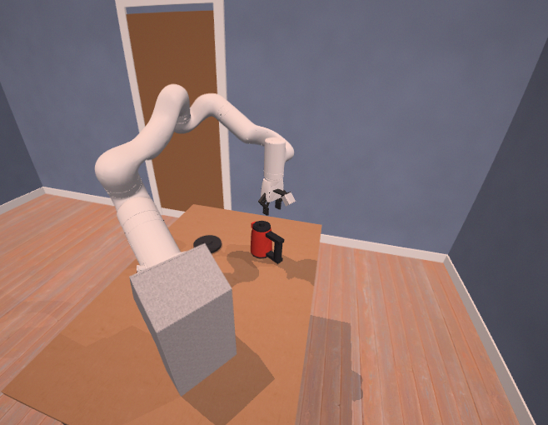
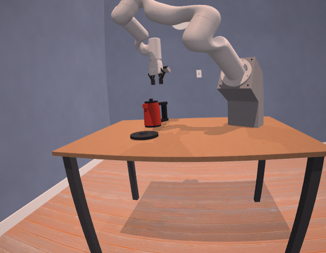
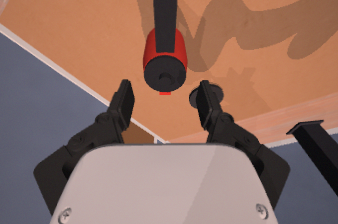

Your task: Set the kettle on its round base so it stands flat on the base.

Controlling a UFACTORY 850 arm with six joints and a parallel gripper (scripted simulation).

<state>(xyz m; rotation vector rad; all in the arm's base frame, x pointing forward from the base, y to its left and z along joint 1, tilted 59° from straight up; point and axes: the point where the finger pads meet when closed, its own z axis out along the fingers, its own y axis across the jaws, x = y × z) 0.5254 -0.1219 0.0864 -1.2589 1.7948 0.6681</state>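
The red kettle lies 200 mm below my hand, 30 mm to the left of it and 10 mm ahead of it. The rest, counted from my hand: round black base: 320 mm to the left, 280 mm below, 130 mm behind.
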